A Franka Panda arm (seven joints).
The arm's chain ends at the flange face. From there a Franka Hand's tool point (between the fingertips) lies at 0.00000 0.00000 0.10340 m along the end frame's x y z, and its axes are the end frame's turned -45 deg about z.
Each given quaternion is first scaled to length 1.
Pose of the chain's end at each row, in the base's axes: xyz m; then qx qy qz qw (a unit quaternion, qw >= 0):
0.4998, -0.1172, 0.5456, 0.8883, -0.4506, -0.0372, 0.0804
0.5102, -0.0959, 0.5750, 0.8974, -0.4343, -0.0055, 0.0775
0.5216, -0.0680, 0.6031, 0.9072, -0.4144, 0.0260, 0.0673
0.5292, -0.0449, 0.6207, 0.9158, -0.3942, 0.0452, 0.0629
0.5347, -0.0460, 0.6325, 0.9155, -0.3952, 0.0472, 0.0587
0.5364, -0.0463, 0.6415, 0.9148, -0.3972, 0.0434, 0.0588
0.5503, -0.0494, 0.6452, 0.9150, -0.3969, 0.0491, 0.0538
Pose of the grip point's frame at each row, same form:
0.4855, -0.1285, 0.4438, 0.9931, -0.0764, -0.0651, 0.0600
0.5022, -0.1098, 0.4728, 0.9953, -0.0578, -0.0347, 0.0695
0.5207, -0.0829, 0.5008, 0.9968, -0.0357, -0.0017, 0.0721
0.5326, -0.0605, 0.5185, 0.9969, -0.0137, 0.0177, 0.0754
0.5388, -0.0610, 0.5303, 0.9970, -0.0148, 0.0211, 0.0723
0.5398, -0.0610, 0.5392, 0.9972, -0.0169, 0.0176, 0.0709
0.5552, -0.0636, 0.5429, 0.9972, -0.0165, 0.0248, 0.0685

